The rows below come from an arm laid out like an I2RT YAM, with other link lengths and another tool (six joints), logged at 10 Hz.
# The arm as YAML. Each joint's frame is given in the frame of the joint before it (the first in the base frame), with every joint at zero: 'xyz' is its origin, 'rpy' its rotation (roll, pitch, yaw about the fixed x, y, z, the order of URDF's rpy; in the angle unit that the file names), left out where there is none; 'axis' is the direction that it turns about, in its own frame. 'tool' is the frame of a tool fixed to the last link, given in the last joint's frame.
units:
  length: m
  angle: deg
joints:
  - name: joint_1
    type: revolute
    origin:
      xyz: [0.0, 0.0, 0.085]
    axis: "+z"
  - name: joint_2
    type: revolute
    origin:
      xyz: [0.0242, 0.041, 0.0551]
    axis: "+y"
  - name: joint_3
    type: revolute
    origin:
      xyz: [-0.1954, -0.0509, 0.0]
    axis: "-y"
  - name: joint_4
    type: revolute
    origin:
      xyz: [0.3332, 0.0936, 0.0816]
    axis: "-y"
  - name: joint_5
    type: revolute
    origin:
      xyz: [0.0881, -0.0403, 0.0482]
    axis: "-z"
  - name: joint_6
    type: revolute
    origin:
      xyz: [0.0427, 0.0, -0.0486]
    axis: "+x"
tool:
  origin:
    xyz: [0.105, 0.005, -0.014]
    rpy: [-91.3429, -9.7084, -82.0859]
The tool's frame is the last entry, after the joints.
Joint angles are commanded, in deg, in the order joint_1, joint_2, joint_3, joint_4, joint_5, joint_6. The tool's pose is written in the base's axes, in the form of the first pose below.
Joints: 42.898 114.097 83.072 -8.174 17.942 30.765
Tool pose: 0.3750, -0.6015, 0.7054, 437.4; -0.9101, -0.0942, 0.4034, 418.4; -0.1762, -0.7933, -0.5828, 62.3; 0, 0, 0, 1
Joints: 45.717 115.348 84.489 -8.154 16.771 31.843
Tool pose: 0.4208, -0.6059, 0.6751, 417.8; -0.8839, -0.1066, 0.4553, 445.5; -0.2039, -0.7884, -0.5804, 61.7; 0, 0, 0, 1
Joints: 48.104 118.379 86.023 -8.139 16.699 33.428
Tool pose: 0.4375, -0.6246, 0.6469, 400.4; -0.8726, -0.1213, 0.4731, 464.8; -0.2170, -0.7715, -0.5981, 44.2; 0, 0, 0, 1
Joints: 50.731 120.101 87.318 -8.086 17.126 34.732
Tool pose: 0.4581, -0.6280, 0.6291, 381.4; -0.8593, -0.1317, 0.4943, 484.6; -0.2276, -0.7670, -0.6000, 38.2; 0, 0, 0, 1
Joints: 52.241 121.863 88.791 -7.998 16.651 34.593
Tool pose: 0.4859, -0.6274, 0.6085, 370.2; -0.8434, -0.1539, 0.5148, 498.6; -0.2293, -0.7634, -0.6039, 32.6; 0, 0, 0, 1
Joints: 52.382 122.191 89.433 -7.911 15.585 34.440
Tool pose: 0.5002, -0.6278, 0.5964, 368.7; -0.8318, -0.1568, 0.5325, 503.5; -0.2408, -0.7624, -0.6006, 34.6; 0, 0, 0, 1
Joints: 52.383 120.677 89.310 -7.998 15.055 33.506
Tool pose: 0.5183, -0.6127, 0.5966, 368.8; -0.8204, -0.1591, 0.5493, 505.7; -0.2416, -0.7741, -0.5851, 48.9; 0, 0, 0, 1
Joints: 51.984 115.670 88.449 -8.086 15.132 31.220
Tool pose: 0.5454, -0.5612, 0.6226, 373.9; -0.8055, -0.1455, 0.5745, 504.2; -0.2318, -0.8148, -0.5314, 93.3; 0, 0, 0, 1
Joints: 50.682 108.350 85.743 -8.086 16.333 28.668
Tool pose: 0.5492, -0.4966, 0.6721, 383.0; -0.8095, -0.1165, 0.5754, 487.4; -0.2074, -0.8601, -0.4660, 145.1; 0, 0, 0, 1
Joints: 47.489 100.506 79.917 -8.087 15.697 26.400
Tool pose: 0.5342, -0.4677, 0.7042, 395.2; -0.8242, -0.1031, 0.5568, 451.5; -0.1878, -0.8779, -0.4406, 170.1; 0, 0, 0, 1
